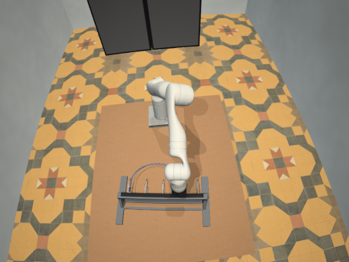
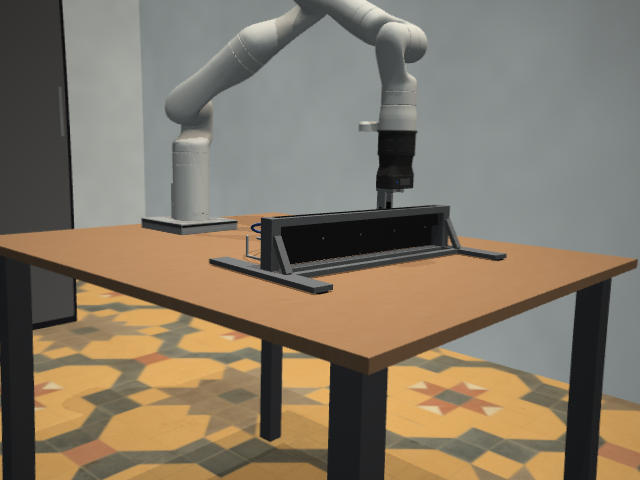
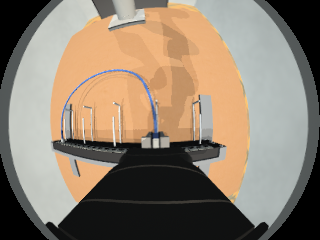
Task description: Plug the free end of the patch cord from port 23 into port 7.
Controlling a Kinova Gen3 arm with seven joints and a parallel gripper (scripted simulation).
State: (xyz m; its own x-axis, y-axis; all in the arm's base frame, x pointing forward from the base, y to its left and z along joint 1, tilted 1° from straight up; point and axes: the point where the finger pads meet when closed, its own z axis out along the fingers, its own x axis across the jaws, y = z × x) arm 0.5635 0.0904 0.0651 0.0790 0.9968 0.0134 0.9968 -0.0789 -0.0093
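Now: the patch cord plug 1 cm ahead of my hand and 1 cm below it.
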